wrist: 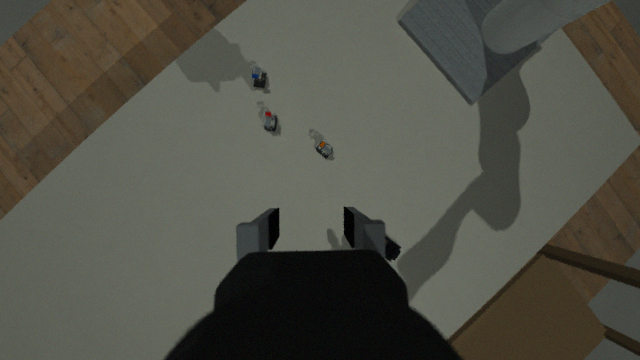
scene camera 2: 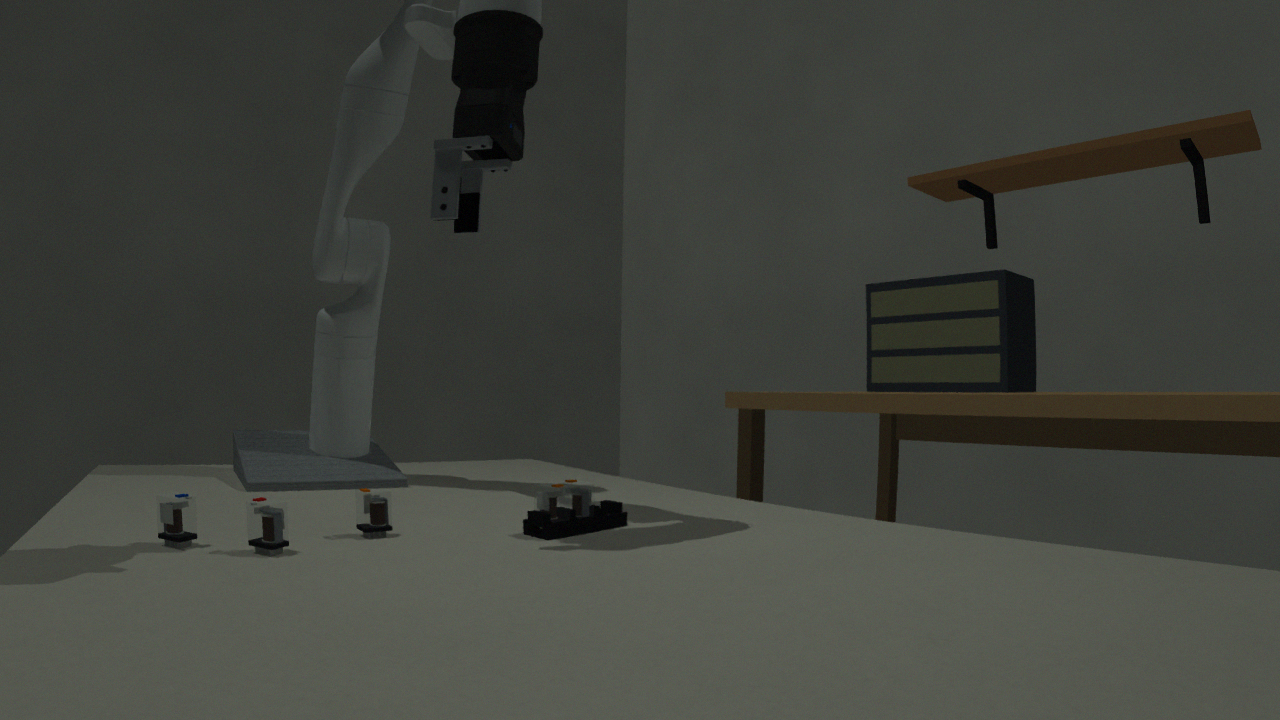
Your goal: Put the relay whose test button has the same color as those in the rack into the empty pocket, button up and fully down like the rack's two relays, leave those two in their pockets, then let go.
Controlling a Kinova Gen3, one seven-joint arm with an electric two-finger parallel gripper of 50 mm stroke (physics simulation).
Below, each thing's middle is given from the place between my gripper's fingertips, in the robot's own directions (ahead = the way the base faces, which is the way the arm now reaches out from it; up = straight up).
Labels:
Right now my hand is 50 mm past the black rack point(scene camera 2: 601, 521), 140 mm to the right of it and 260 mm above it.

